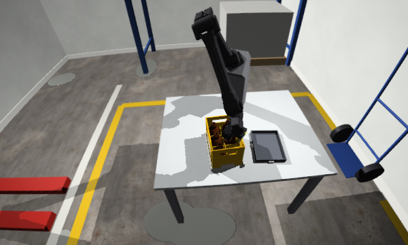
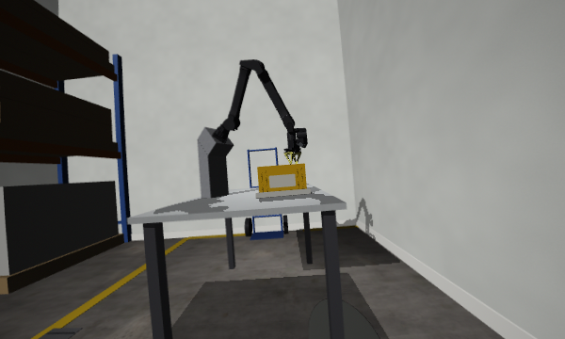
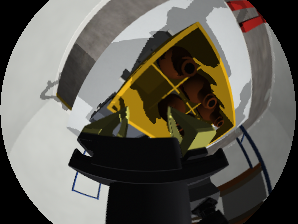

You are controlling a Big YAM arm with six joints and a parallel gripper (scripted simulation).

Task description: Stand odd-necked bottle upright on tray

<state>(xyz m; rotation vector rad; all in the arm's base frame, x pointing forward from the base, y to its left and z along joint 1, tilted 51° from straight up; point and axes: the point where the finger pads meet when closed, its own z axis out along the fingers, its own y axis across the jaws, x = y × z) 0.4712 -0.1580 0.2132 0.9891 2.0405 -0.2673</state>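
The crate lies 10 cm behind my hand, 1 cm to the right of it and 11 cm below it. From my hand the other things lie so: dark tray 3 cm ahead, 26 cm to the left, 18 cm below; brown bottle 17 cm behind, 6 cm to the left, 10 cm below.
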